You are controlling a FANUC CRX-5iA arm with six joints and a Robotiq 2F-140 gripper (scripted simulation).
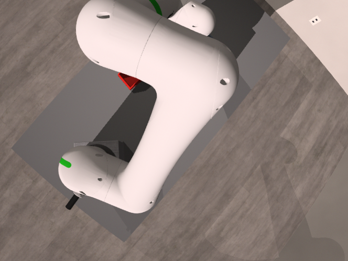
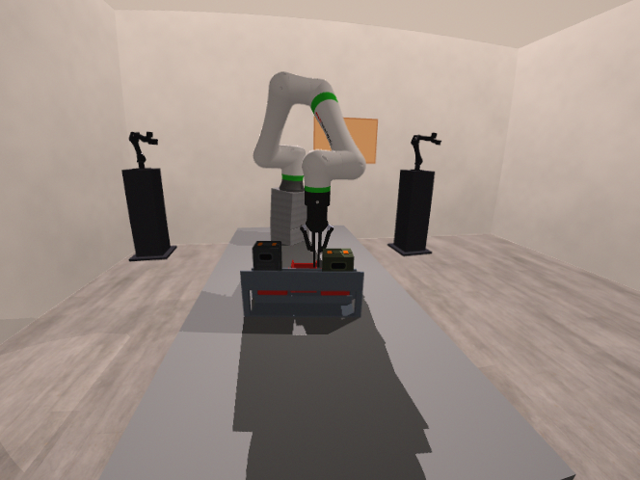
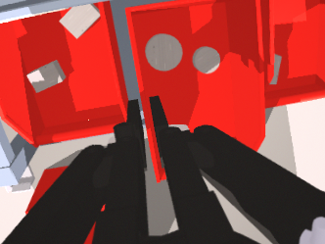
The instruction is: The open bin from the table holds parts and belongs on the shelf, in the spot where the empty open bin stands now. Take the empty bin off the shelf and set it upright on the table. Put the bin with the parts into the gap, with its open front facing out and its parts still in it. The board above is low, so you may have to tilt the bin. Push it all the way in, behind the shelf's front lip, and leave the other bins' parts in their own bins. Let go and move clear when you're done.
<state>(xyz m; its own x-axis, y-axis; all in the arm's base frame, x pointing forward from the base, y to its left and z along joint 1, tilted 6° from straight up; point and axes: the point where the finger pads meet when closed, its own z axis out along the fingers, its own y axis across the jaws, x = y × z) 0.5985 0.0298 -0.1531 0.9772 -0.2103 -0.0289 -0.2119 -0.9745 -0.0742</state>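
Now: the grey shelf 6 cm ahead of my hand, 6 cm to the right of it and 5 cm below it. The rest, counted from my hand: grey disc: 3 cm ahead, 3 cm to the right, 9 cm below; grey part: 8 cm ahead, 3 cm to the left, 10 cm below.
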